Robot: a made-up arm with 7 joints. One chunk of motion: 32 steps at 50 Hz.
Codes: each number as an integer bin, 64 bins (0 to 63) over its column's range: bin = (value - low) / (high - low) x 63, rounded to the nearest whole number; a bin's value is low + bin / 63 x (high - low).
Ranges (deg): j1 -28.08..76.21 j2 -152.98..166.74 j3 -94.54..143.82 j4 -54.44..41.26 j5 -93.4..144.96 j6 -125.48..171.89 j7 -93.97..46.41
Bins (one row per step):
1: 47 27 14 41 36 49 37
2: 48 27 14 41 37 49 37
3: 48 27 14 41 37 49 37
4: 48 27 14 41 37 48 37
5: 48 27 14 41 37 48 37
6: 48 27 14 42 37 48 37
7: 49 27 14 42 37 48 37
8: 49 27 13 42 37 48 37
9: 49 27 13 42 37 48 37
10: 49 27 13 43 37 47 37
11: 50 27 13 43 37 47 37
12: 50 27 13 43 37 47 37
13: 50 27 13 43 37 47 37
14: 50 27 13 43 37 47 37
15: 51 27 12 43 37 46 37
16: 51 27 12 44 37 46 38
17: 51 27 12 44 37 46 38
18: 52 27 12 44 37 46 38
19: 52 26 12 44 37 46 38
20: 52 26 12 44 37 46 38
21: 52 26 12 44 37 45 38
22: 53 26 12 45 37 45 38
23: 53 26 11 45 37 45 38
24: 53 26 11 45 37 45 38
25: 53 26 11 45 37 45 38
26: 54 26 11 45 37 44 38
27: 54 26 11 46 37 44 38
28: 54 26 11 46 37 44 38
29: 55 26 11 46 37 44 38
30: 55 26 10 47 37 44 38
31: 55 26 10 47 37 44 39
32: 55 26 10 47 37 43 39
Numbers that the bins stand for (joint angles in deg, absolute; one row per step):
1: 49.72 -15.96 -41.57 7.84 42.81 105.81 -11.52
2: 51.38 -15.96 -41.57 7.84 46.59 105.81 -11.52
3: 51.38 -15.96 -41.57 7.84 46.59 105.81 -11.52
4: 51.38 -15.96 -41.57 7.84 46.59 101.09 -11.52
5: 51.38 -15.96 -41.57 7.84 46.59 101.09 -11.52
6: 51.38 -15.96 -41.57 9.36 46.59 101.09 -11.52
7: 53.03 -15.96 -41.57 9.36 46.59 101.09 -11.52
8: 53.03 -15.96 -45.35 9.36 46.59 101.09 -11.52
9: 53.03 -15.96 -45.35 9.36 46.59 101.09 -11.52
10: 53.03 -15.96 -45.35 10.88 46.59 96.37 -11.52
11: 54.69 -15.96 -45.35 10.88 46.59 96.37 -11.52
12: 54.69 -15.96 -45.35 10.88 46.59 96.37 -11.52
13: 54.69 -15.96 -45.35 10.88 46.59 96.37 -11.52
14: 54.69 -15.96 -45.35 10.88 46.59 96.37 -11.52
15: 56.35 -15.96 -49.14 10.88 46.59 91.65 -11.52
16: 56.35 -15.96 -49.14 12.40 46.59 91.65 -9.30
17: 56.35 -15.96 -49.14 12.40 46.59 91.65 -9.30
18: 58.00 -15.96 -49.14 12.40 46.59 91.65 -9.30
19: 58.00 -21.03 -49.14 12.40 46.59 91.65 -9.30
20: 58.00 -21.03 -49.14 12.40 46.59 91.65 -9.30
21: 58.00 -21.03 -49.14 12.40 46.59 86.93 -9.30
22: 59.66 -21.03 -49.14 13.92 46.59 86.93 -9.30
23: 59.66 -21.03 -52.92 13.92 46.59 86.93 -9.30
24: 59.66 -21.03 -52.92 13.92 46.59 86.93 -9.30
25: 59.66 -21.03 -52.92 13.92 46.59 86.93 -9.30
26: 61.31 -21.03 -52.92 13.92 46.59 82.21 -9.30
27: 61.31 -21.03 -52.92 15.44 46.59 82.21 -9.30
28: 61.31 -21.03 -52.92 15.44 46.59 82.21 -9.30
29: 62.97 -21.03 -52.92 15.44 46.59 82.21 -9.30
30: 62.97 -21.03 -56.71 16.96 46.59 82.21 -9.30
31: 62.97 -21.03 -56.71 16.96 46.59 82.21 -7.07
32: 62.97 -21.03 -56.71 16.96 46.59 77.49 -7.07

